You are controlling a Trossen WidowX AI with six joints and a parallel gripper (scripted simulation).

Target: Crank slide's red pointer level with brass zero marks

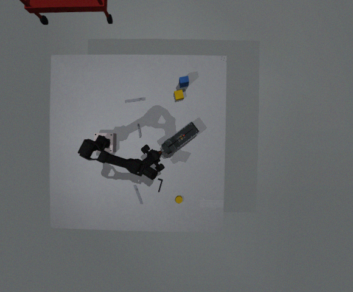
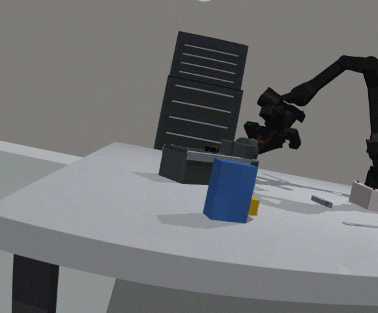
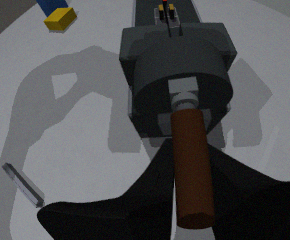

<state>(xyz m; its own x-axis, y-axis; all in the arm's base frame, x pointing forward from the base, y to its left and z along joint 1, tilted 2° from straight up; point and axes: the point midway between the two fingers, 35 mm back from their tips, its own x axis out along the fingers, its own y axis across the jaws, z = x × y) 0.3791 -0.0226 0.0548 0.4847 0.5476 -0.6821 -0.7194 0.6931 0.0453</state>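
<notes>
My gripper tip is 30 mm below the brown crank handle, 10 mm to the left of it and 10 mm past it. From my gripper tip the other things lie so: red pointer (140 mm ahead, 130 mm to the left, 10 mm below); then black hex key (230 mm to the right, 90 mm below, 20 mm ahead); then yellow block (420 mm to the left, 80 mm below, 60 mm ahead).
</notes>
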